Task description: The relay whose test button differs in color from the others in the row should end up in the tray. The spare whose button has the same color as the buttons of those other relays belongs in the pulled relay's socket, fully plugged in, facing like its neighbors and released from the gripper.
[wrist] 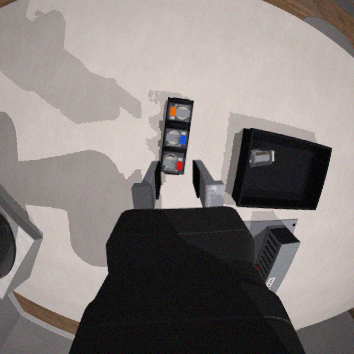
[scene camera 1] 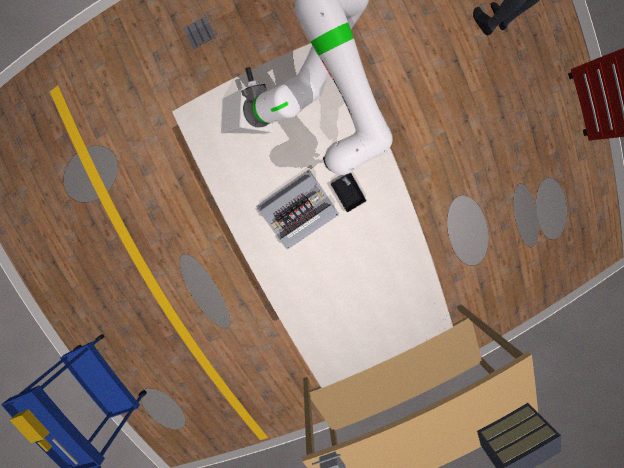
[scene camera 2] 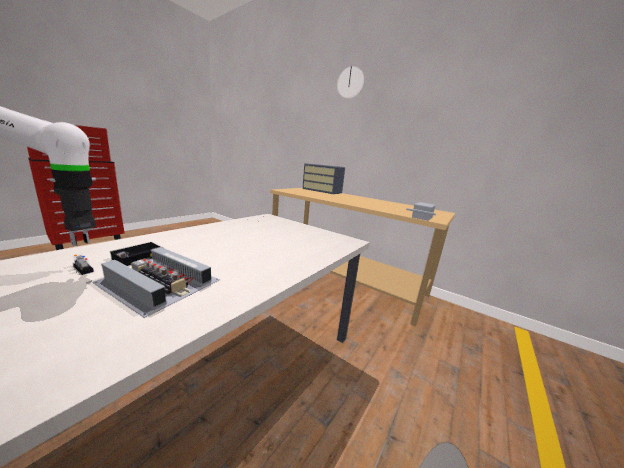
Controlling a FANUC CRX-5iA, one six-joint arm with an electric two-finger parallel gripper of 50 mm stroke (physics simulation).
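Seen in the pictures: gripper, fingertip midpoint: (wrist: 176, 171) (scene camera 2: 80, 244); arm's base, link origin: (scene camera 1: 257, 111).
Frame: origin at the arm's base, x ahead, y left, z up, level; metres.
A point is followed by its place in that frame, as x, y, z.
Observation:
My gripper (scene camera 2: 79, 237) {0.292, 0.280, 0.003} (wrist: 176, 171) {0.292, 0.280, 0.003} is open and empty, pointing down above the spare holder (scene camera 2: 83, 268) {0.286, 0.252, -0.080}. In the wrist view its fingers appear either side of the red-button spare (wrist: 173, 161) {0.290, 0.276, -0.055}, at the holder's near end. The blue-button spare (wrist: 175, 137) {0.281, 0.304, -0.055} is in the middle, the orange-button spare (wrist: 180, 112) {0.275, 0.333, -0.055} at the far end. The arm hides the holder in scene camera 1. A relay (wrist: 261, 158) {0.403, 0.326, -0.072} (scene camera 1: 346, 180) {0.402, 0.328, -0.071} lies on its side in the black tray (wrist: 239, 175) {0.389, 0.289, -0.084} (scene camera 1: 353, 200) {0.508, 0.345, -0.099}; its button does not show. Relays with red buttons stand in the socket row (scene camera 1: 297, 211) (scene camera 2: 161, 270); I cannot make out the empty socket.
The socket row sits between two grey ducts (scene camera 2: 133, 284) {0.413, -0.028, -0.046} (scene camera 2: 183, 264) {0.568, 0.034, -0.043} on a panel (scene camera 1: 288, 245) {0.652, -0.025, -0.099}. The duct end (wrist: 282, 250) {0.509, 0.216, -0.039} shows beside my gripper's body in the wrist view. The tray stands between holder and panel side. The arm's base stands at the table's far end.

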